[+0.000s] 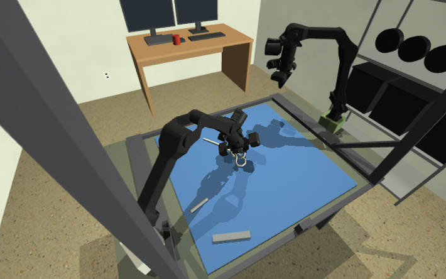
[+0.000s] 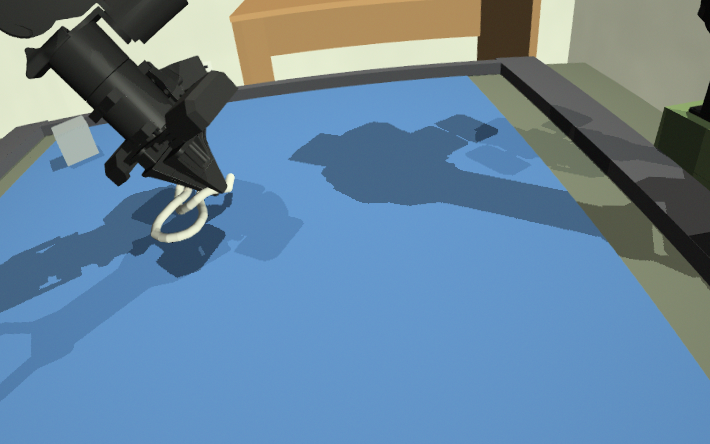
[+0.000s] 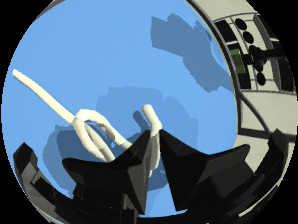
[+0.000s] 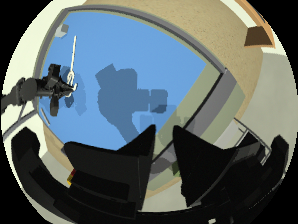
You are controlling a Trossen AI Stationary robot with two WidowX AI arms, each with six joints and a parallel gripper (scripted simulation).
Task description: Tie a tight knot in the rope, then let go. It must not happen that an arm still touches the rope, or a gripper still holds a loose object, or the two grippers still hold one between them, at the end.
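Right now the blue mat is 50 mm below my left hand, 30 mm behind it and 10 mm to the right of it. The rest, counted from my left hand: grey bar: 270 mm to the left, 260 mm behind, 40 mm below; grey cube: 240 mm ahead, 210 mm to the left, 20 mm below.
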